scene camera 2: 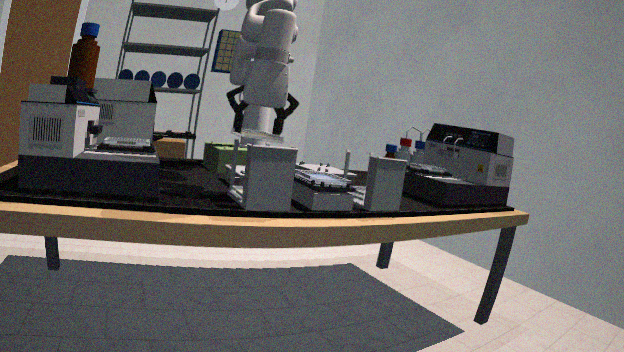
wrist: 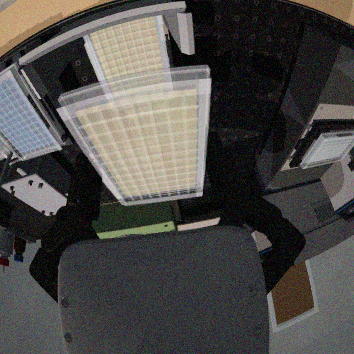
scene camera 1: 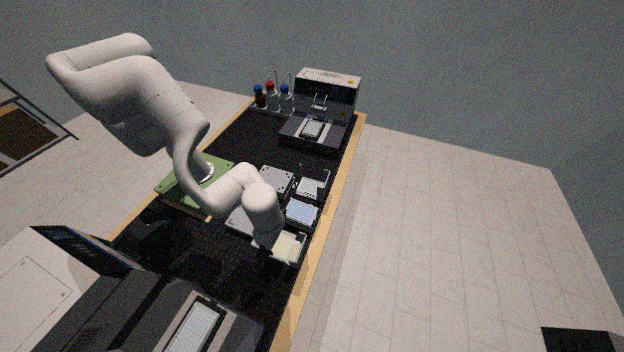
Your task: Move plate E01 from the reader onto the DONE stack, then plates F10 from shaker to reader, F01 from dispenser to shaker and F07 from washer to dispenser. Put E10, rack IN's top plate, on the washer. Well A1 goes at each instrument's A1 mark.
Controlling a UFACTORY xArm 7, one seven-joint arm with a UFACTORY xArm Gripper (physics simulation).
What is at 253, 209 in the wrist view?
The gripper.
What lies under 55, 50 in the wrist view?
A DONE rack.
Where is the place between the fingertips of the gripper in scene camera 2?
At 256, 134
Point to a reader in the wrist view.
At 294, 204
